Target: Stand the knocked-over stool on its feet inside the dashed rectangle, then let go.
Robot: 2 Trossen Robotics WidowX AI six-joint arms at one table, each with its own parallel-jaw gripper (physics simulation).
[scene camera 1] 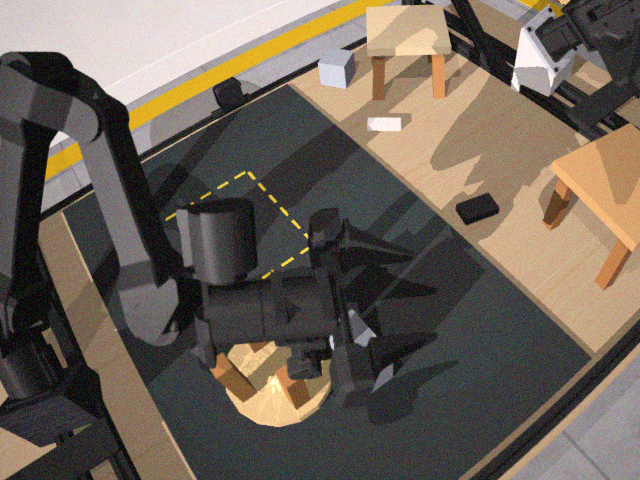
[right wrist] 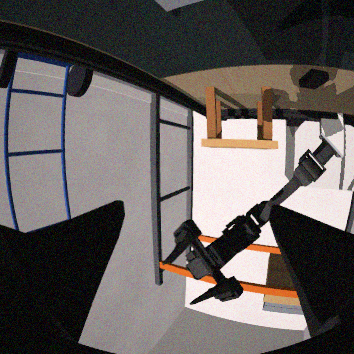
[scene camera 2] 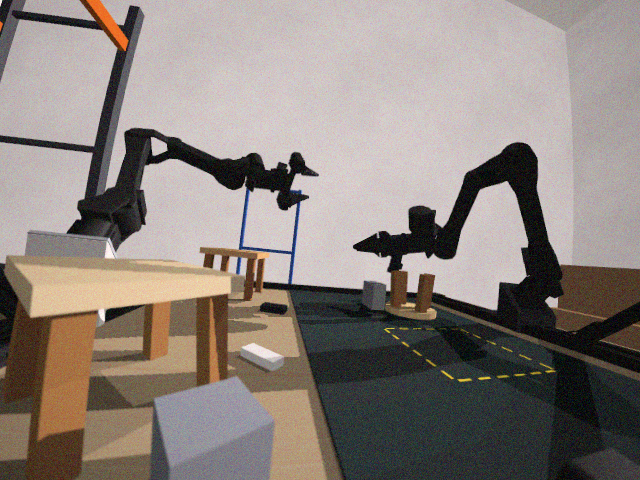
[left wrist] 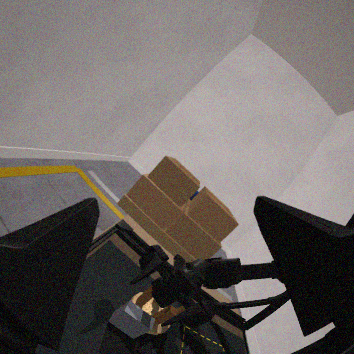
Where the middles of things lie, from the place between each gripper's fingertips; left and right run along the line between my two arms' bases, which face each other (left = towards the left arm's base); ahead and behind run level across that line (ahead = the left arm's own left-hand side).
My left hand is 20 cm past the black block point(scene camera 1: 478, 208), 10 cm to the right of it and 35 cm above it. The rest, counted from my left hand: round wooden stool point(scene camera 1: 255, 375): 19 cm behind, 27 cm to the right, 30 cm below; then white block point(scene camera 2: 270, 360): 43 cm behind, 12 cm to the left, 35 cm below.
My right gripper is now 10 cm past the round wooden stool, 14 cm to the left of it and 11 cm above it. The rest, counted from my right hand: black block: 11 cm behind, 23 cm to the left, 16 cm below; white block: 34 cm behind, 25 cm to the left, 16 cm below.
